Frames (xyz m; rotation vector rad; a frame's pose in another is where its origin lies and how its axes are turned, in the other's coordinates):
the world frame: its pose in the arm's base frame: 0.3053 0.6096 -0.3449 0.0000 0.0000 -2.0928
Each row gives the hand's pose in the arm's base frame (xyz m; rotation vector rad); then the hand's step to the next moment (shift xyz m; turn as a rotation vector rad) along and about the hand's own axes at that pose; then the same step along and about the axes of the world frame.
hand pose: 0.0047 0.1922 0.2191 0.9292 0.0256 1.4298
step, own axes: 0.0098 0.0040 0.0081 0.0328 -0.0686 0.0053
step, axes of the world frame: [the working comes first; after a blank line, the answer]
step, axes of the arm's base frame: 0.0030 0.0034 0.0125 0.0658 0.0340 -0.0180

-0.0045 0.0009 0.0125 -0.0623 0.0401 -0.0180
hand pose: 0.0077 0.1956 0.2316 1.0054 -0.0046 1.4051
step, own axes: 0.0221 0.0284 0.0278 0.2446 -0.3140 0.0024
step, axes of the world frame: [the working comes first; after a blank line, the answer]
step, axes of the arm's base frame: -0.0025 -0.0028 0.0453 0.3116 0.2437 -0.0437

0.0037 -0.0008 0.0453 -0.3667 0.1486 -0.0437
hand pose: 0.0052 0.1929 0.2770 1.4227 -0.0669 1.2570
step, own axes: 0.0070 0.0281 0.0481 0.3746 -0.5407 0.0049
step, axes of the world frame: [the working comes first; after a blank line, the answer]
step, axes of the arm's base frame: 0.0143 -0.0405 0.0362 0.5175 0.3916 -0.1072

0.0280 0.0326 0.0362 -0.5975 0.2533 -0.1072
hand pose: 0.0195 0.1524 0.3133 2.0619 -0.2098 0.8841
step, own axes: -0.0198 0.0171 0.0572 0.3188 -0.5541 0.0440
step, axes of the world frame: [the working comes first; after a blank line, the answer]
step, axes of the arm's base frame: 0.0072 -0.0578 -0.0236 0.5025 0.3605 -0.1675

0.0465 0.0351 -0.0236 -0.5631 0.2558 -0.1675
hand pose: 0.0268 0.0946 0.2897 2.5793 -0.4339 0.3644
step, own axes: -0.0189 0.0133 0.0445 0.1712 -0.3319 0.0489
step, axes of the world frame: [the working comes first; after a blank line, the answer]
step, axes of the arm's base frame: -0.0144 -0.0293 -0.0380 0.2869 0.2091 -0.1258

0.0326 0.0021 -0.0380 -0.3243 0.1444 -0.1258
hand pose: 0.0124 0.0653 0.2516 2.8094 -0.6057 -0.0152
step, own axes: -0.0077 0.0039 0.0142 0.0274 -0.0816 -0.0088
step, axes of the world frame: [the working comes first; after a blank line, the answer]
step, axes of the arm's base frame: -0.0095 -0.0039 -0.0130 0.0585 0.0627 -0.0115

0.0082 -0.0063 -0.0130 -0.0835 0.0194 -0.0115
